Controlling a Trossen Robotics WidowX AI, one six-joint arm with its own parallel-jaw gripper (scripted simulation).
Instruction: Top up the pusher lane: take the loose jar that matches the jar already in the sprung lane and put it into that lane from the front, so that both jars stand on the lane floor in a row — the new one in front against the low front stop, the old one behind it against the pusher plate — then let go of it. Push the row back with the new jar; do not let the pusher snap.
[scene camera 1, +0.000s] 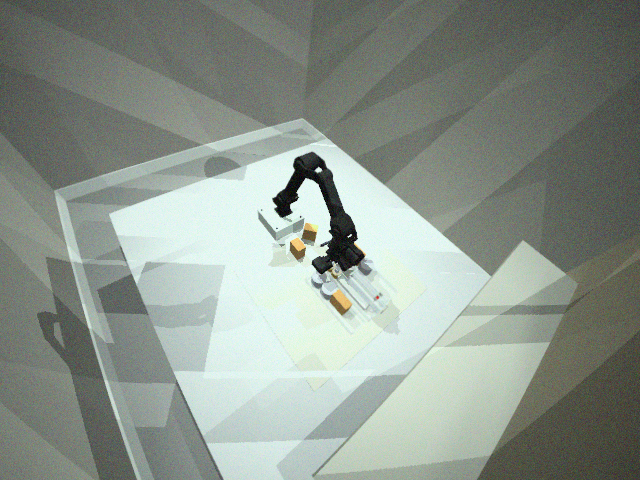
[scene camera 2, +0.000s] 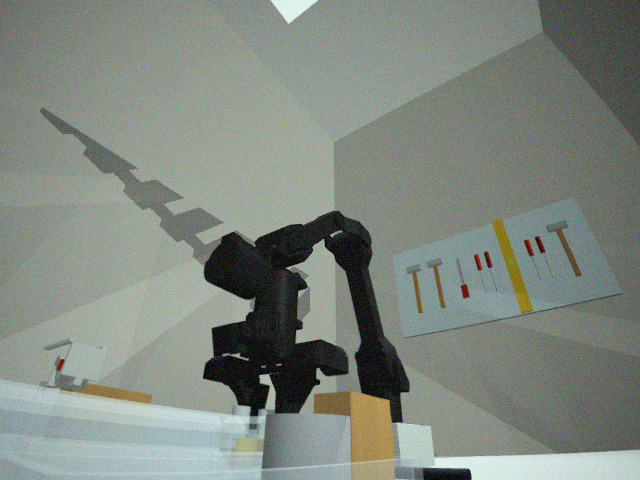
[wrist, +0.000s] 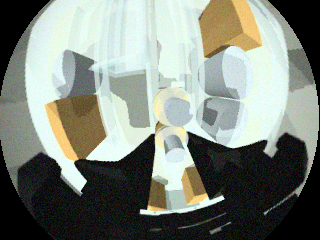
Observation:
In view: the gripper (wrist: 170, 135), a jar (wrist: 171, 140) and a clear-walled lane (scene camera 2: 52, 421).
The clear-walled lane also shows in scene camera 1 (scene camera 1: 356, 280).

